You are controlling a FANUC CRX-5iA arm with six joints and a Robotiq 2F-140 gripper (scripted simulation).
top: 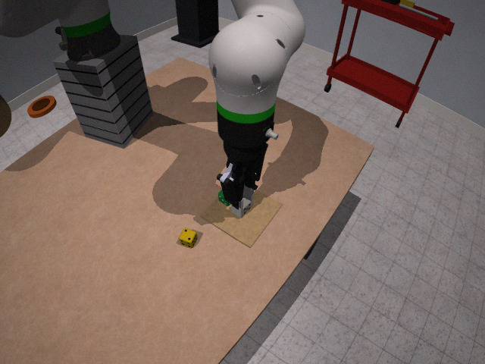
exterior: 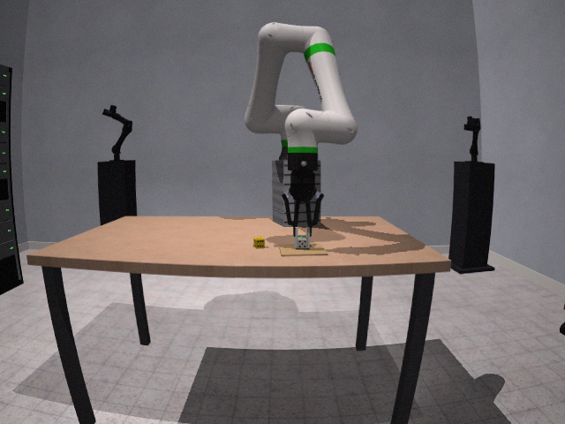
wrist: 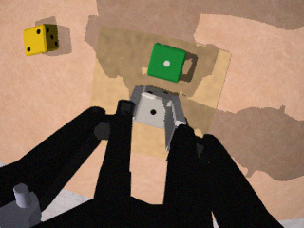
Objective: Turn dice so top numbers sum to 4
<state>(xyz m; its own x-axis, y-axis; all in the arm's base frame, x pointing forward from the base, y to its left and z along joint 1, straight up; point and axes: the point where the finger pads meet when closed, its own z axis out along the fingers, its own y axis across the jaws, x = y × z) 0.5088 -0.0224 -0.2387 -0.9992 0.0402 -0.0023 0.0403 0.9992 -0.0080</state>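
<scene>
My hand is 20 mm above the white die. The rest, counted from my hand: green die: 50 mm behind, 20 mm below; yellow die: 140 mm to the right, 50 mm behind, 30 mm below; tan mat: 40 mm below.
</scene>
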